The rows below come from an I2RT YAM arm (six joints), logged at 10 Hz.
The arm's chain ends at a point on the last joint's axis. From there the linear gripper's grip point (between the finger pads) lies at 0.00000 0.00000 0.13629 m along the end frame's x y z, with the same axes.
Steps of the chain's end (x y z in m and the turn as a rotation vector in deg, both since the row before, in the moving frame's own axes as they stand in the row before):
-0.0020 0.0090 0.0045 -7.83 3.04 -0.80
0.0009 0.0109 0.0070 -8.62 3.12 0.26
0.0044 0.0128 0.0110 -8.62 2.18 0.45
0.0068 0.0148 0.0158 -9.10 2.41 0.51
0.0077 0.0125 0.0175 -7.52 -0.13 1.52
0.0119 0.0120 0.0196 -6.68 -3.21 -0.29
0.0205 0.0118 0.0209 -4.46 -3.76 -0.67
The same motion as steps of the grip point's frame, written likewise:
0.0053 0.0275 0.0030 -7.83 3.04 -0.80
0.0082 0.0313 0.0053 -8.62 3.12 0.26
0.0095 0.0332 0.0094 -8.62 2.18 0.45
0.0124 0.0364 0.0140 -9.10 2.41 0.51
0.0072 0.0303 0.0163 -7.52 -0.13 1.52
0.0043 0.0279 0.0185 -6.68 -3.21 -0.29
0.0116 0.0224 0.0202 -4.46 -3.76 -0.67

